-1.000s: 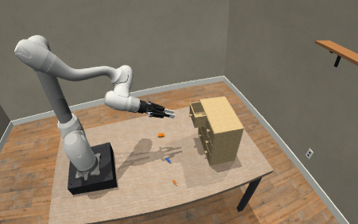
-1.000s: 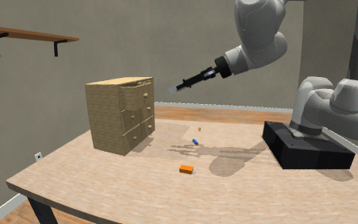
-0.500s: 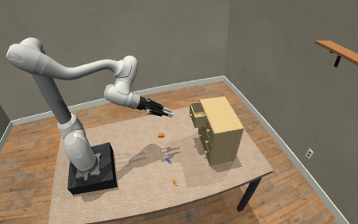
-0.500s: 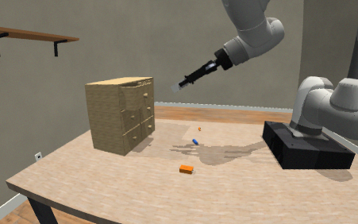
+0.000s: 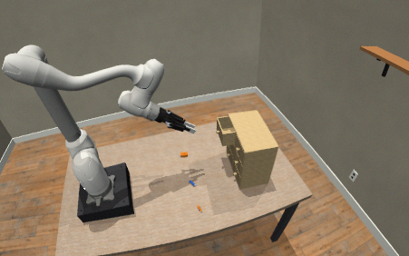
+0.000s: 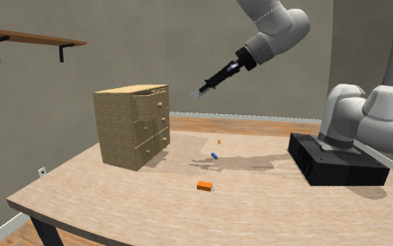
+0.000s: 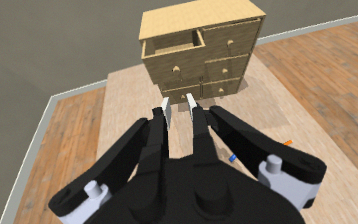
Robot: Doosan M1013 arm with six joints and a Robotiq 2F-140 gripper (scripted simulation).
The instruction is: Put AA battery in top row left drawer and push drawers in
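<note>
The blue cylinder lies 30 mm behind my hand, 140 mm to the right of it and 300 mm below it. From my hand the other things lie so: orange block (50 mm behind, 100 mm to the left, 300 mm below); then orange cylinder (30 mm behind, 330 mm to the right, 310 mm below).
</note>
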